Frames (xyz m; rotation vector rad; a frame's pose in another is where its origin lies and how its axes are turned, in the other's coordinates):
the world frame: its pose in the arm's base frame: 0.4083 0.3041 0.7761 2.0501 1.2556 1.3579
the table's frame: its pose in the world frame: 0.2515 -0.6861 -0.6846 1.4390 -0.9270 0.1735
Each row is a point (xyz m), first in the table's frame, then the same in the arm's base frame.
Working: the table's frame: its pose in the arm's base frame: -0.4770 0.7707 0.7419 -2.3195 -1.3029 0.7053

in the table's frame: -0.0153 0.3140 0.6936
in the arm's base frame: -0.6861 0.6623 0.0177
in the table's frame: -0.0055 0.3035 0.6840
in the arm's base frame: -0.6831 0.6752 0.0289
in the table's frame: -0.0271 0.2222 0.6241
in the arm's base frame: -0.7116 0.6914 0.1268
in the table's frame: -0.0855 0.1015 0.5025
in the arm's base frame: -0.7459 0.6900 0.3045
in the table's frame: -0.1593 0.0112 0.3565
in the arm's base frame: -0.7522 0.6581 0.4885
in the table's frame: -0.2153 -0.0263 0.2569
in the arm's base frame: -0.7428 0.6196 0.6021
